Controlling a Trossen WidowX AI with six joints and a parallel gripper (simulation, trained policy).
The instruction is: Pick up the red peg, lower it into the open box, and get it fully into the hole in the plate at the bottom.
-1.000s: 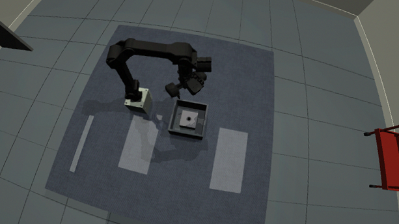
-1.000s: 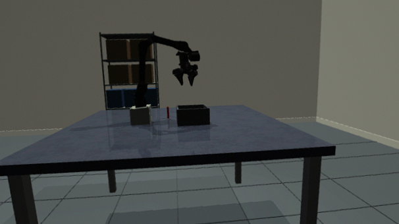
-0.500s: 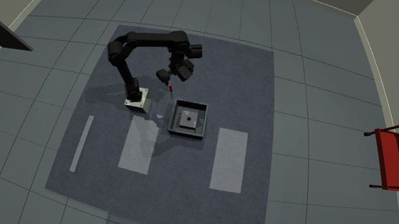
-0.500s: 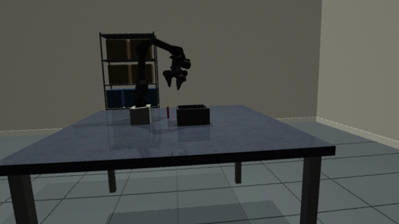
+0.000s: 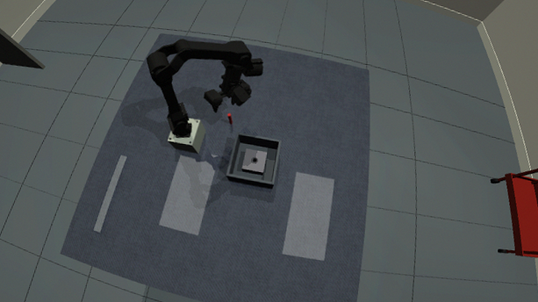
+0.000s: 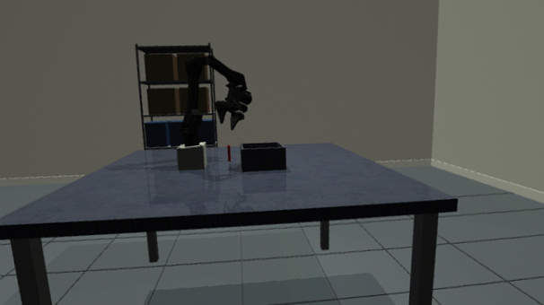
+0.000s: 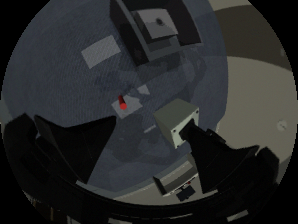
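The red peg lies 10 mm ahead of my gripper tip, 20 mm to the left of it and 140 mm below it. Also, from my gripper tip: dark box (120 mm ahead, 180 mm to the right, 150 mm below); plate (120 mm ahead, 180 mm to the right, 130 mm below).
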